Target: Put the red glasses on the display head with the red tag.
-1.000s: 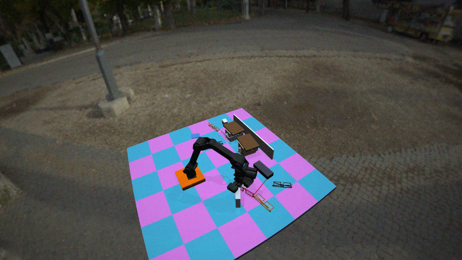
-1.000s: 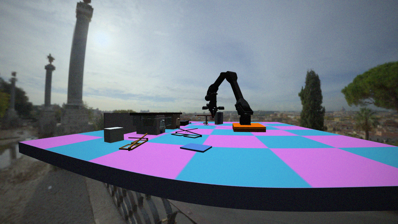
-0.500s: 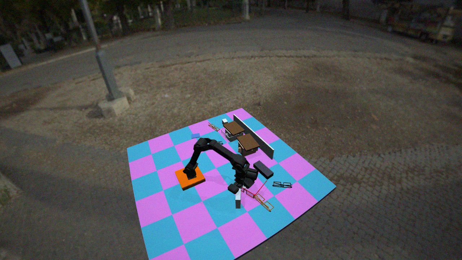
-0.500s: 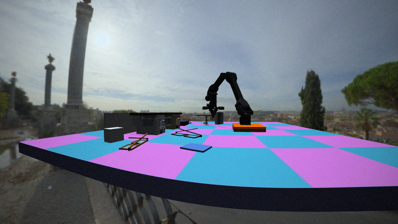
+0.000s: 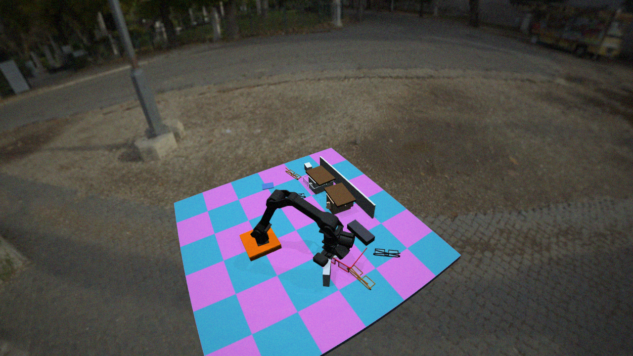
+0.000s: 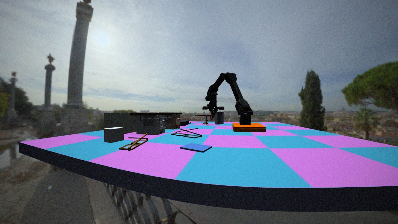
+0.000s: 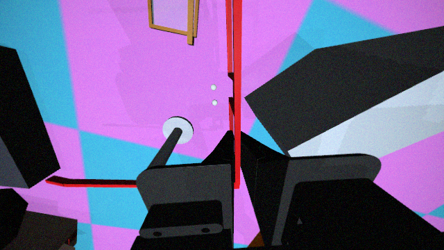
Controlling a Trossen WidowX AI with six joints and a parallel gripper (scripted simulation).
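Right now my gripper tip is 5 cm to the right of the post, 5 cm short of it and 4 cm above it. Also, from my gripper tip: skin-coloured head 35 cm to the left, 22 cm ahead; black box 24 cm ahead, 11 cm to the left, 4 cm below; white wall 47 cm to the left, 34 cm ahead, 1 cm below.
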